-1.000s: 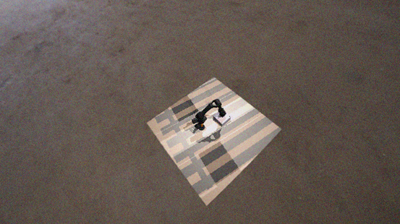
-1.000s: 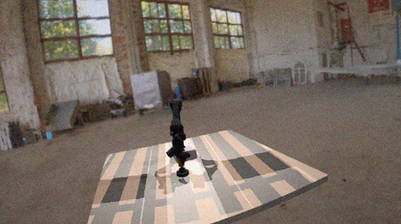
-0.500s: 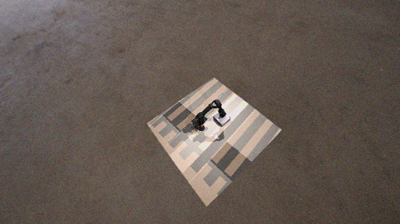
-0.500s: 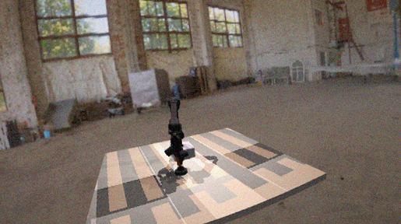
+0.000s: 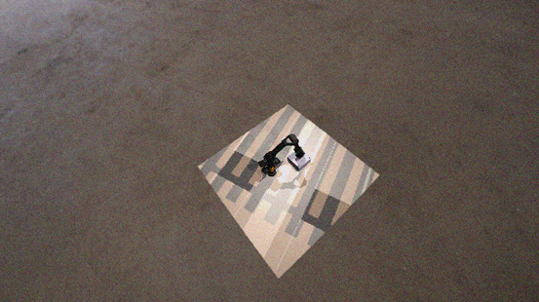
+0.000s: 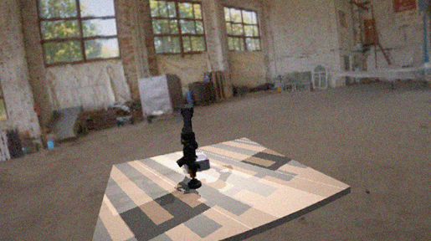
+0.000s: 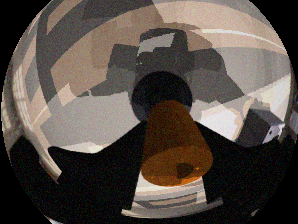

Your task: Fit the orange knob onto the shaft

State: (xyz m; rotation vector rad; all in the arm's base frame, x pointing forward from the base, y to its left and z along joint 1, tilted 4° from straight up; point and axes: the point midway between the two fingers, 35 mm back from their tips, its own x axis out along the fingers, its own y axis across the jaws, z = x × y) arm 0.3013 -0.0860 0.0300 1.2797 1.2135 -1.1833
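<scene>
Right now the orange knob is 2 cm above my gripper tip. From my gripper tip the other things lie so: dark round pedestal (4 cm below).
</scene>
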